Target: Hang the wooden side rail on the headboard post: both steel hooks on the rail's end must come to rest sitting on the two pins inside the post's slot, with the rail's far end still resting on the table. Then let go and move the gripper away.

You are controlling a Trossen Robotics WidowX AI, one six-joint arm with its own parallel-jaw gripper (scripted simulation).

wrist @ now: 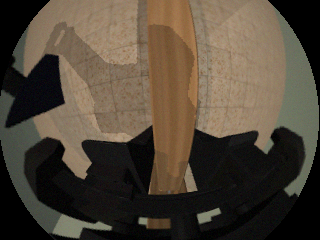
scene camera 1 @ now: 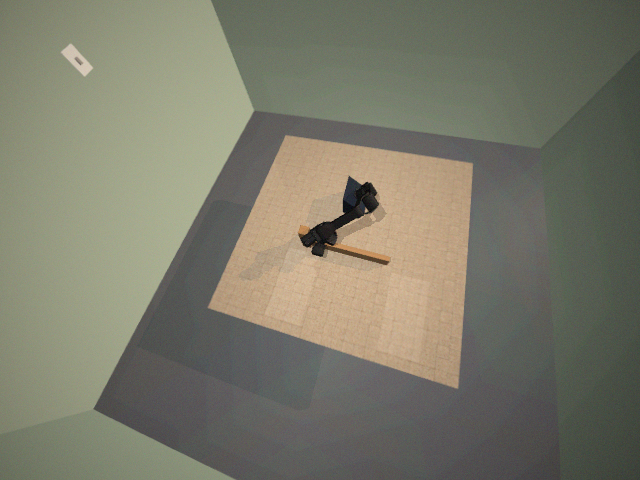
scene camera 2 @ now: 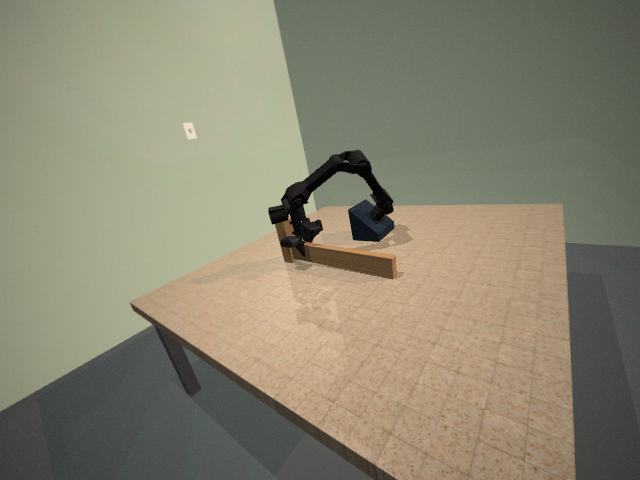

I see my gripper and a wooden side rail.
My gripper is seen too in the wrist view.
